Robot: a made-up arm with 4 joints.
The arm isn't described. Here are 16 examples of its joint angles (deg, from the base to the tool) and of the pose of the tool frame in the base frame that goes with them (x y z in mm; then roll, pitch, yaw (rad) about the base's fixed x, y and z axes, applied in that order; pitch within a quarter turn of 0, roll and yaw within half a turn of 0).
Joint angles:
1: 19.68 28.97 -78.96 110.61
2: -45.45 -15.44 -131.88 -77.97
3: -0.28 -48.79 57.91 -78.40
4: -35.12 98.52 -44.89 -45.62
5: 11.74 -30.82 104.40 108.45
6: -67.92 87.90 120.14 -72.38
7: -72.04 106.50 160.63 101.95
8: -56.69 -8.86 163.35 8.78
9: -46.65 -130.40 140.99 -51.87
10: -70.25 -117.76 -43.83 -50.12
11: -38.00 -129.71 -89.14 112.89
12: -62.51 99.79 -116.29 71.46
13: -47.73 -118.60 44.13 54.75
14: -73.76 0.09 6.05 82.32
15: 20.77 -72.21 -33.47 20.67
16: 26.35 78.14 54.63 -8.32
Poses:
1: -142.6 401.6 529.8 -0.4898 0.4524 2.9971
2: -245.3 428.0 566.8 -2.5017 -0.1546 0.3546
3: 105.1 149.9 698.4 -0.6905 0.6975 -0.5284
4: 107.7 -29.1 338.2 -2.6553 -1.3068 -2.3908
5: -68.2 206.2 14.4 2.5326 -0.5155 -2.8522
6: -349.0 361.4 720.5 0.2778 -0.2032 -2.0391
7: -67.4 -161.5 444.3 1.8647 0.6697 1.2274
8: 227.7 158.5 812.5 -2.0085 0.9041 -1.1031
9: 251.5 459.7 686.1 0.2992 0.9360 2.3695
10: -165.2 -121.6 374.3 3.0851 -0.0211 1.9023
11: 235.9 340.7 260.1 2.9048 -0.8539 -0.3848
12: -298.7 -102.9 606.8 -2.5174 0.4564 2.1387
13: -56.0 439.7 385.0 1.0399 -0.9087 -2.7952
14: 166.6 -47.9 845.9 -0.3327 -0.3765 2.3881
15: 54.7 39.1 -19.4 1.8994 0.3859 1.2893
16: -340.1 231.3 449.1 -1.0845 -0.1988 0.4140
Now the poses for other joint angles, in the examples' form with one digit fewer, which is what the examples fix.
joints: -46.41 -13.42 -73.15 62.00
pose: 274 55 624 -1.467 -1.086 -2.799
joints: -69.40 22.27 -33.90 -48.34
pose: -23 31 276 2.367 -0.475 -0.310
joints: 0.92 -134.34 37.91 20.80
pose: -92 186 -54 2.748 -0.493 2.426
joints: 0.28 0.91 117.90 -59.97
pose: -152 493 673 -1.400 -0.122 -0.276
